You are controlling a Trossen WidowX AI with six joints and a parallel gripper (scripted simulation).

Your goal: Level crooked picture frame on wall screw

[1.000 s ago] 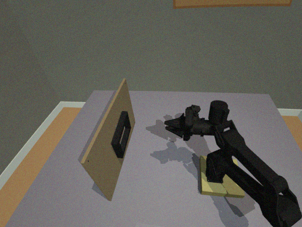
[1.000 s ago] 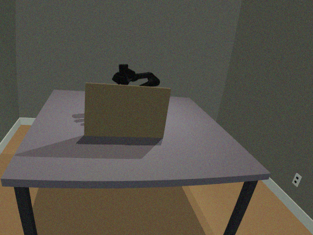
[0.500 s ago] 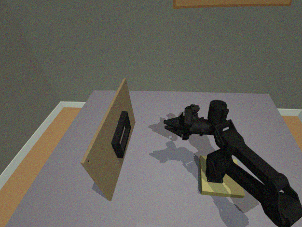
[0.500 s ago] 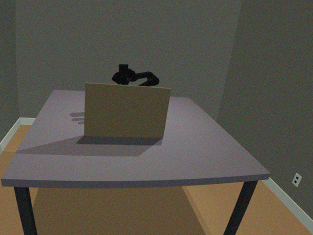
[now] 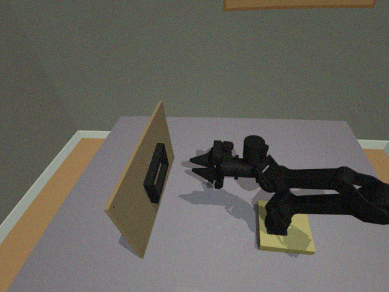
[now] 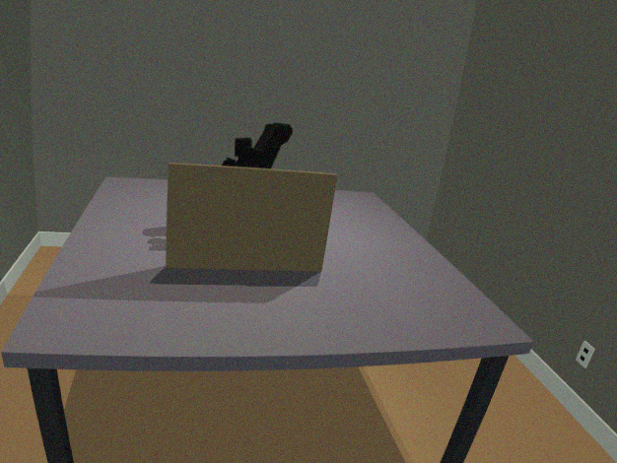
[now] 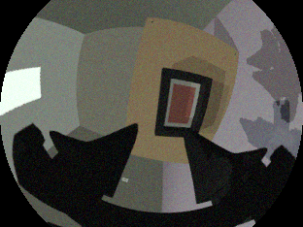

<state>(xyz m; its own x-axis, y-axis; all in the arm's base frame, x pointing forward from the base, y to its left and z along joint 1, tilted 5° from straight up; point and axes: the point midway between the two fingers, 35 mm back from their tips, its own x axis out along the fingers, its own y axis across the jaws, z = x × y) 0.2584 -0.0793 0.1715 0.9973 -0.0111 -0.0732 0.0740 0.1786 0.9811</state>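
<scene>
The black picture frame lies 130 mm ahead of my gripper tip, 60 mm below it and 10 mm to the right of it. From my gripper tip the other things lie so: tan wall board: 140 mm ahead, 70 mm below, 10 mm to the right.
</scene>
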